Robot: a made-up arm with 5 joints.
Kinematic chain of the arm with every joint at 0, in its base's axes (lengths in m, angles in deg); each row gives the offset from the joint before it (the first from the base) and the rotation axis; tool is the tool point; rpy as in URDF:
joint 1: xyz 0 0 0.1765 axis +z
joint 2: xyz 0 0 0 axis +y
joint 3: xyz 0.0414 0 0.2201 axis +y
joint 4: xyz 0.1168 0 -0.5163 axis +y
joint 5: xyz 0.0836 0 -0.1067 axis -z
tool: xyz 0 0 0 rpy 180 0 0
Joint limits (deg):
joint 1: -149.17..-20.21
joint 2: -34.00..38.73
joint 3: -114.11..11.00
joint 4: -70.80..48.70
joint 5: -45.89..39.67
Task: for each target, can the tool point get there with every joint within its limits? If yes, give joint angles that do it. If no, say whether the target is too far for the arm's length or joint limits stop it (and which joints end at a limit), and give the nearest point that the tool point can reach.
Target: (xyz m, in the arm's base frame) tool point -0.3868 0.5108 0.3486
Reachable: no: joint limits stop it (at a limit: joint 2, joint 3, joint 4) | nearest point -0.1607 0.2123 -0.1676 | short by 0.638 m
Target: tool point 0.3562 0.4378 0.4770
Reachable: no: joint limits stop it (at a limit: joint 1, joint 2, joint 4) | nearest point 0.3882 -0.1429 0.5575 | short by 0.587 m
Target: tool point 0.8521 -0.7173 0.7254
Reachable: no: too far | nearest point 0.5808 -0.4889 0.5506 | short by 0.395 m
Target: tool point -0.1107 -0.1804 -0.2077
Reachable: yes | joints -121.54 19.58 -3.86 -46.43 -25.96
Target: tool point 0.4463 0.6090 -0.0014
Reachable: no: joint limits stop it (at a limit: joint 2, joint 3, joint 4) | nearest point 0.1574 0.2148 -0.1676 | short by 0.516 m
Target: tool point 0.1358 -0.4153 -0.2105
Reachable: yes | joints -71.89 19.59 -35.53 22.93 -31.31
